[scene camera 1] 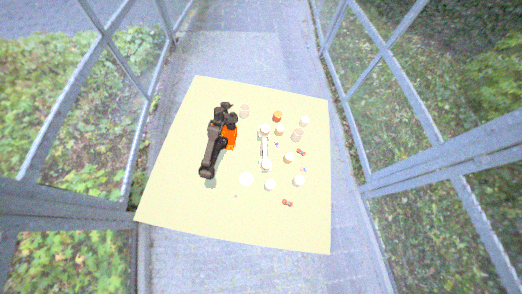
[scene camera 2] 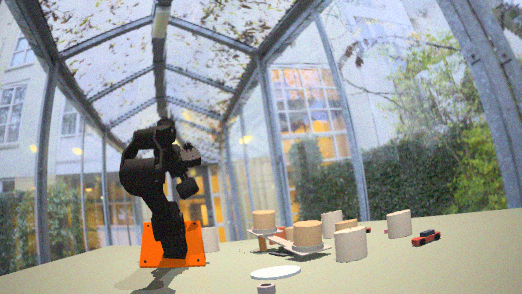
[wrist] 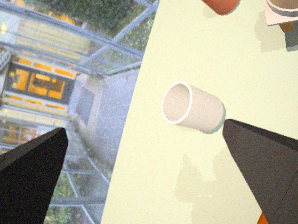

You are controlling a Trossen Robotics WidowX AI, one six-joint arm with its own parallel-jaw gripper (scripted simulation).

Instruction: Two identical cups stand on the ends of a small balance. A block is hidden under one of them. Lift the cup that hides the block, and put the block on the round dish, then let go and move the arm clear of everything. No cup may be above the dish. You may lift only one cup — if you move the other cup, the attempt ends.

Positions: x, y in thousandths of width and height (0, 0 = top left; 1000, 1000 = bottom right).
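You'd find my gripper (scene camera 2: 363, 621) open, with nothing held in it. From the wrist you'd see it as well, my gripper (wrist: 492, 587).
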